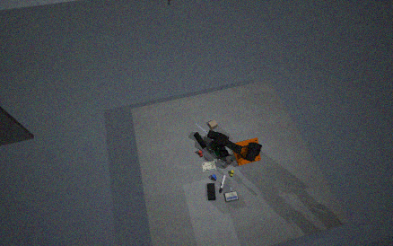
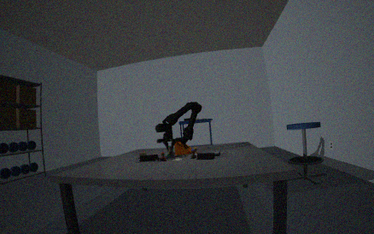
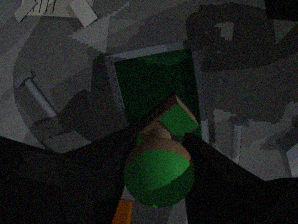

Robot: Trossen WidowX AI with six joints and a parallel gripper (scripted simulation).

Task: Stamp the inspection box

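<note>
Right now the green ink pad is 40 mm below my gripper tip. The rest, counted from my gripper tip: green-knobbed stamp: right at my gripper tip; then red stamp: 150 mm ahead, 30 mm below, 10 mm to the left; then white card: 110 mm to the left, 100 mm ahead, 50 mm below.
</note>
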